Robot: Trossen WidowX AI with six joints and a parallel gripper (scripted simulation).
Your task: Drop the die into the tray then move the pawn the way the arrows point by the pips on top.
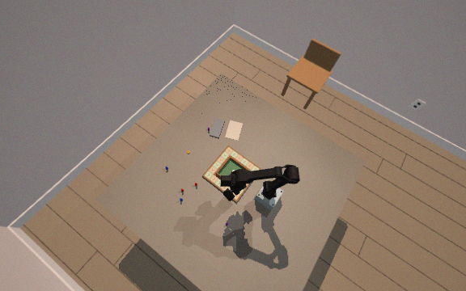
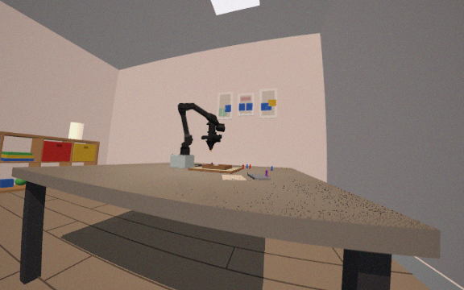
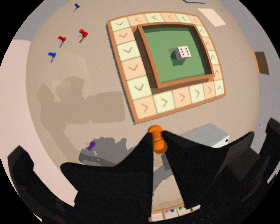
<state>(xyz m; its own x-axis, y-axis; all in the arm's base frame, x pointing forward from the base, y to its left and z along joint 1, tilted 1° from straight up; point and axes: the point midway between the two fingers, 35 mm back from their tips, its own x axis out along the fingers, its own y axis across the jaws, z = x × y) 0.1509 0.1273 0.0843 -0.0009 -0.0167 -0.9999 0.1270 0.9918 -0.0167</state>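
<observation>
Now: the white die 110 mm ahead of my gripper tip, 100 mm to the right of it and 120 mm below it. Also, from my gripper tip: orange pawn 10 mm above; then green dice tray 120 mm ahead, 100 mm to the right, 140 mm below; then beige card 320 mm ahead, 360 mm to the right, 140 mm below.
</observation>
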